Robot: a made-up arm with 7 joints.
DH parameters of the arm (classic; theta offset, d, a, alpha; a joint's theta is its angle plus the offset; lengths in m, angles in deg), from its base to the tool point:
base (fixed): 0 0 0 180
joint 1: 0 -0.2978 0 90
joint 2: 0 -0.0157 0 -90
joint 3: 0 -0.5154 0 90
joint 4: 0 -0.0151 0 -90
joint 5: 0 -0.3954 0 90
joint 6: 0 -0.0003 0 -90
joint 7: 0 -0.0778 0 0
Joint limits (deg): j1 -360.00..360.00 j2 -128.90..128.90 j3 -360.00..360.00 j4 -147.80..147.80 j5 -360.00..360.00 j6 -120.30..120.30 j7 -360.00..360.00
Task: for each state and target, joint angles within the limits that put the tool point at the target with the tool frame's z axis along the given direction. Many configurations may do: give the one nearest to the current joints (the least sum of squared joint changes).
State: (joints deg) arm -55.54 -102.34 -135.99 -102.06 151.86 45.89 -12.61
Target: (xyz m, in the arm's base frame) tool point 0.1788 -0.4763 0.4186 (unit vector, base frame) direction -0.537 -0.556 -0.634
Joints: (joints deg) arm -65.53 -105.88 -117.11 -109.89 159.99 46.38 -12.61
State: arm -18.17 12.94 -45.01 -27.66 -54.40 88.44 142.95
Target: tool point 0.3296 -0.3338 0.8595 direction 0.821 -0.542 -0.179
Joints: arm 0.33 40.88 -78.20 -66.54 -104.87 120.30 142.95
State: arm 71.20 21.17 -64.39 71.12 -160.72 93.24 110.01
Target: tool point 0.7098 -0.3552 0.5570 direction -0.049 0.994 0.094
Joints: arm 45.35 66.92 -87.87 54.92 -204.02 99.23 110.01
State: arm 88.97 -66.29 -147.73 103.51 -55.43 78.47 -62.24
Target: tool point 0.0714 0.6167 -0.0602 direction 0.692 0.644 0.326
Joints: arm 90.39 -89.32 -160.56 67.95 -50.07 100.31 -62.24
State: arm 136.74 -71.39 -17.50 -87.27 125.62 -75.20 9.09
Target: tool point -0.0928 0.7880 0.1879 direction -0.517 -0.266 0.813
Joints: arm 103.17 -76.80 -51.66 -64.20 94.59 -75.14 9.09
